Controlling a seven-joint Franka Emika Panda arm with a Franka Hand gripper.
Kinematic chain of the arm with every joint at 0, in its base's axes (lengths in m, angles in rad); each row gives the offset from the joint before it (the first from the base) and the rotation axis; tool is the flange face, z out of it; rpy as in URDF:
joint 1: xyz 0 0 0.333 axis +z
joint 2: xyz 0 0 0 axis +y
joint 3: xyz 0 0 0.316 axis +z
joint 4: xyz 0.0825 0 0 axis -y
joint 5: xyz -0.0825 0 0.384 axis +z
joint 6: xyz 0 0 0 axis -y
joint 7: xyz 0.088 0 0 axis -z
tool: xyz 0 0 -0.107 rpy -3.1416 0 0
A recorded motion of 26 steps. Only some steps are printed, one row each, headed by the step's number.
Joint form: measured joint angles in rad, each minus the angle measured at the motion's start. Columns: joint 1, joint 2, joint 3, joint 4, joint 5, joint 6, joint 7.
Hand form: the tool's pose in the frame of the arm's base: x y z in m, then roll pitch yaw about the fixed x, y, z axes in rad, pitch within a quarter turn. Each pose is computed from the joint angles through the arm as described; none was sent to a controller.
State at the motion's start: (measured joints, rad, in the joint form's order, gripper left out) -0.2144 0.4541 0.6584 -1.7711 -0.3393 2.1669 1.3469
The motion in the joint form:
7: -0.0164 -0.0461 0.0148 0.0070 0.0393 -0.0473 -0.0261
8: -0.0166 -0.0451 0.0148 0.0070 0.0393 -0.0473 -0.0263
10: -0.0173 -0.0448 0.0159 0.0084 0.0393 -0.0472 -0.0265
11: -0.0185 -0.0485 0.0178 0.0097 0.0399 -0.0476 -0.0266
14: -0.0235 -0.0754 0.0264 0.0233 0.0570 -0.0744 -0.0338
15: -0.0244 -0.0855 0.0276 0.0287 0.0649 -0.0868 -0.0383
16: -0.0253 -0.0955 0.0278 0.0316 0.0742 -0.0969 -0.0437
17: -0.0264 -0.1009 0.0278 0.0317 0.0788 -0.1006 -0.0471
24: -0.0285 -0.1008 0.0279 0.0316 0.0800 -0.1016 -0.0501
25: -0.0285 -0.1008 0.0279 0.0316 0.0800 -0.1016 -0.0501
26: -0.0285 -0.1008 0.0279 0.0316 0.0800 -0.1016 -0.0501
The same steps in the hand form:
7: 0.6046 0.2285 0.3795 -3.0989 -0.0236 -0.7727
8: 0.6047 0.2283 0.3790 -3.0994 -0.0227 -0.7727
10: 0.6050 0.2285 0.3796 -3.0978 -0.0228 -0.7726
11: 0.6049 0.2288 0.3824 -3.0944 -0.0255 -0.7727
14: 0.6032 0.2297 0.4017 -3.0878 -0.0309 -0.7743
15: 0.6024 0.2295 0.4085 -3.0876 -0.0315 -0.7745
16: 0.6013 0.2291 0.4142 -3.0875 -0.0307 -0.7746
17: 0.6007 0.2286 0.4168 -3.0872 -0.0306 -0.7744
24: 0.6010 0.2274 0.4166 -3.0880 -0.0293 -0.7738
25: 0.6010 0.2274 0.4166 -3.0880 -0.0293 -0.7738
26: 0.6010 0.2274 0.4166 -3.0880 -0.0293 -0.7738

